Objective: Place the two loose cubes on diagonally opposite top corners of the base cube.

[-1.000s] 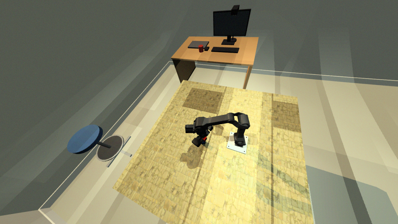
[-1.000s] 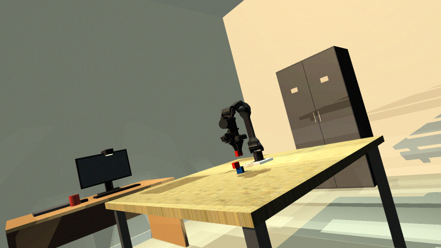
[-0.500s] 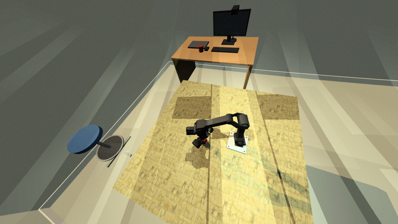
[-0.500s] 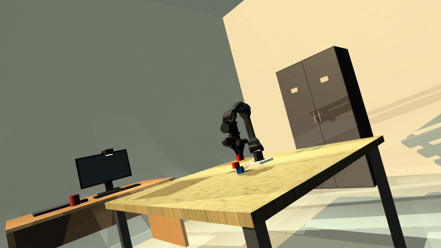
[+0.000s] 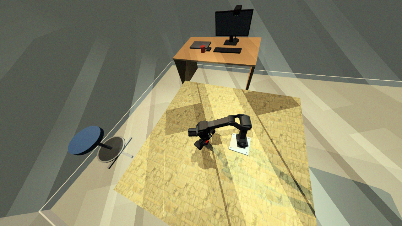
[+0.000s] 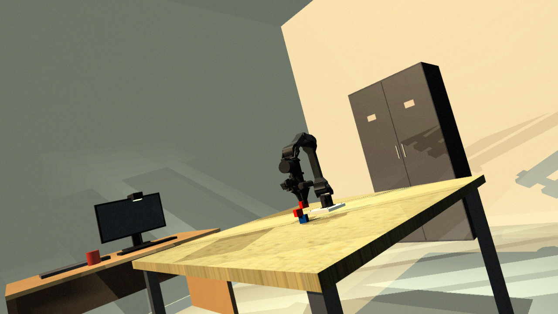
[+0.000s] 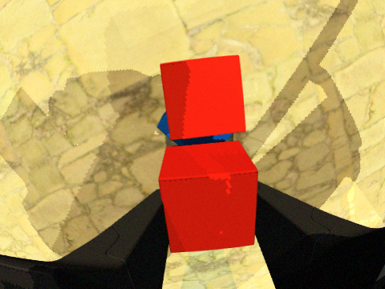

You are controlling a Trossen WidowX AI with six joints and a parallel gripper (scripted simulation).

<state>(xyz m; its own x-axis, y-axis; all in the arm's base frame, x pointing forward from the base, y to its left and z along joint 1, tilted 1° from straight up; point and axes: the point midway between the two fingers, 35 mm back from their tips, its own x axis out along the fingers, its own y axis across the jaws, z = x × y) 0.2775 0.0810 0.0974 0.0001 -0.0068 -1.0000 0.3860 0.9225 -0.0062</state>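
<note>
Now: the blue cube 6 cm below my gripper tip, 2 cm ahead of it and 1 cm to the right of it.
</note>
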